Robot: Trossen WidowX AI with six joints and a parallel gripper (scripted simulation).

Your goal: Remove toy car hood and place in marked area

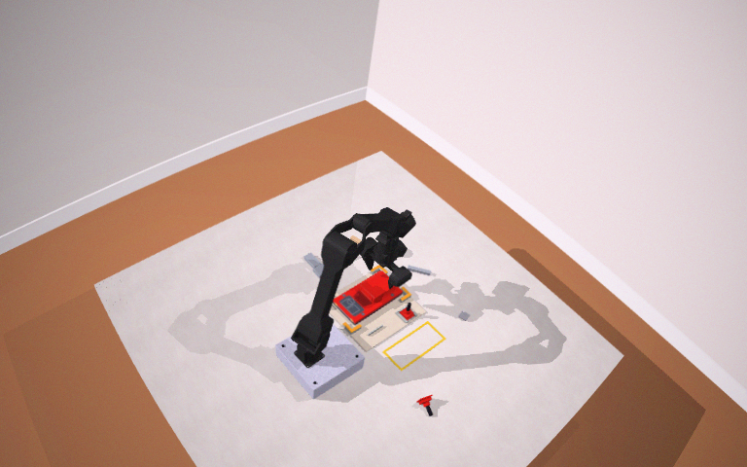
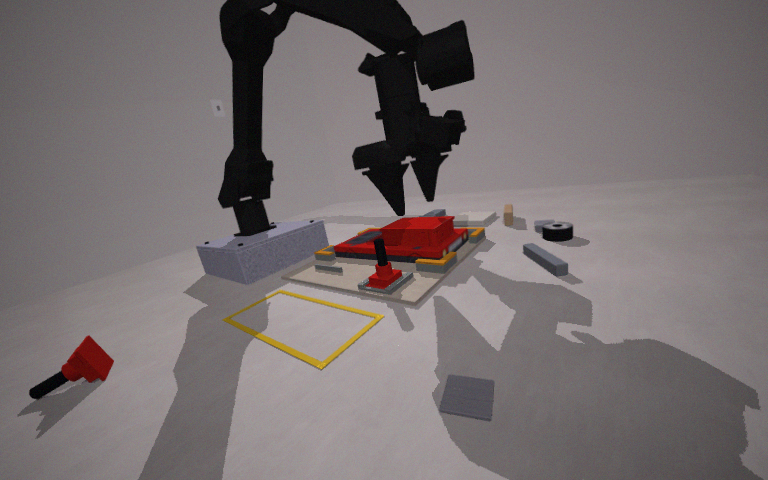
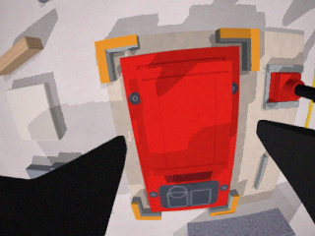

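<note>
The red car hood lies 3 cm below my gripper tip. The rest, counted from my gripper tip: wooden block (9 cm ahead, 19 cm to the left, 6 cm below); then black wheel (18 cm ahead, 8 cm to the left, 6 cm below).
</note>
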